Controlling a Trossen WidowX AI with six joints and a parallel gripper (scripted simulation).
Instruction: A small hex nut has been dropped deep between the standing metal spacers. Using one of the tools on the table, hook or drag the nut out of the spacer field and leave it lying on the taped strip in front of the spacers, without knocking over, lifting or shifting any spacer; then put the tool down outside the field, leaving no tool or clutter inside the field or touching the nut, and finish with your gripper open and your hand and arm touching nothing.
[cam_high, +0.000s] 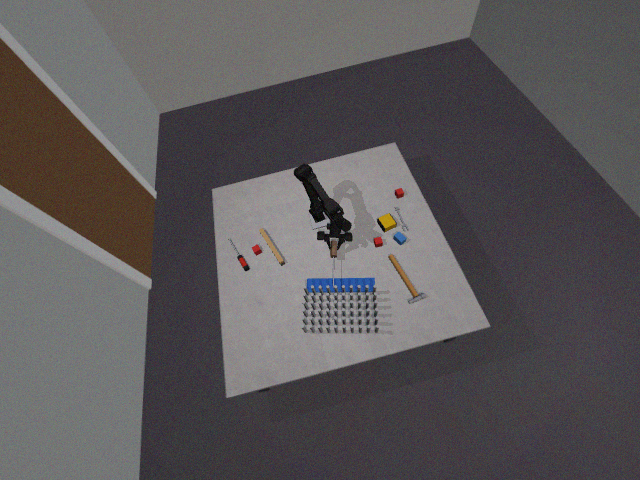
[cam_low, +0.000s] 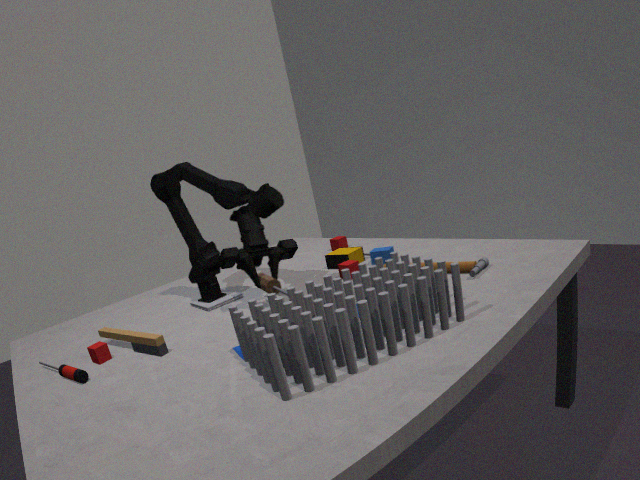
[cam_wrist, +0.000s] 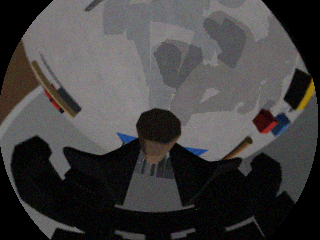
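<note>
Now: the blue taped strip 180 mm ahead of my gripper tip, 40 mm to the right of it and 60 mm below it. The rest, counted from my gripper tip: blue block (70 mm ahead, 370 mm to the left, 50 mm below); hook tool (90 mm ahead, 40 mm to the right); small wrench (50 mm behind, 450 mm to the left, 60 mm below).
</note>
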